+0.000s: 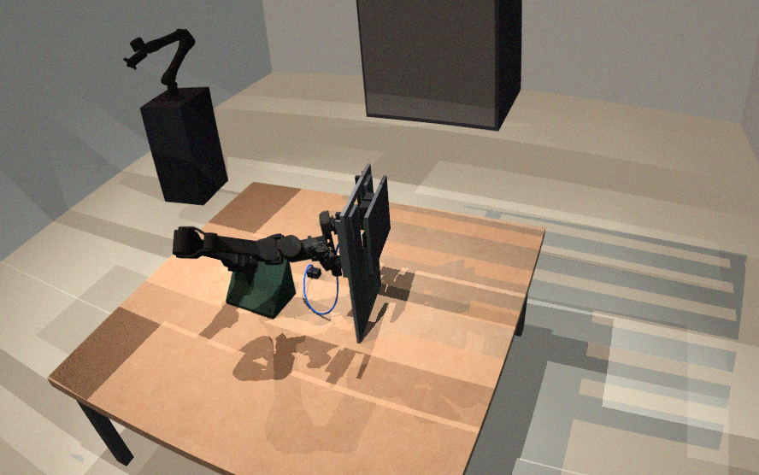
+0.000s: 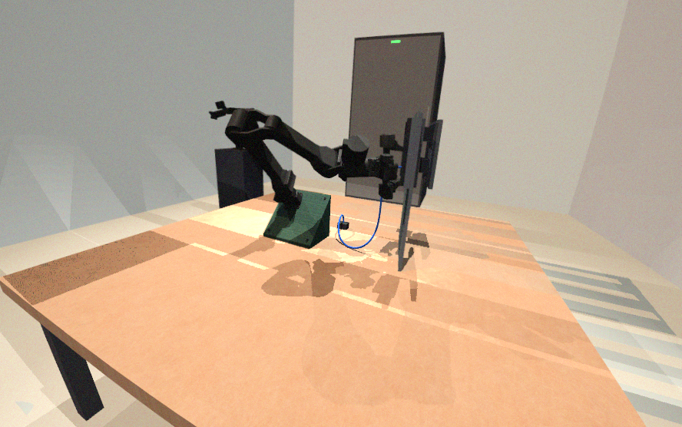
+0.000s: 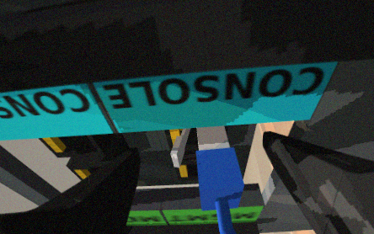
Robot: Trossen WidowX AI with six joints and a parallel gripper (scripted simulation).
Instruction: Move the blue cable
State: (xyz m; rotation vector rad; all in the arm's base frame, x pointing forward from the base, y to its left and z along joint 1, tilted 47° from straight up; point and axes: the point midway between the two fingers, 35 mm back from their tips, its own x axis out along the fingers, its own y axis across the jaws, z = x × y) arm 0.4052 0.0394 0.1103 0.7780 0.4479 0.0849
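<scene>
Now: the cable plug 10 mm ahead of my gripper tip. From my gripper tip the other things lie so: black block: 250 mm behind, 150 mm to the left, 280 mm below.
</scene>
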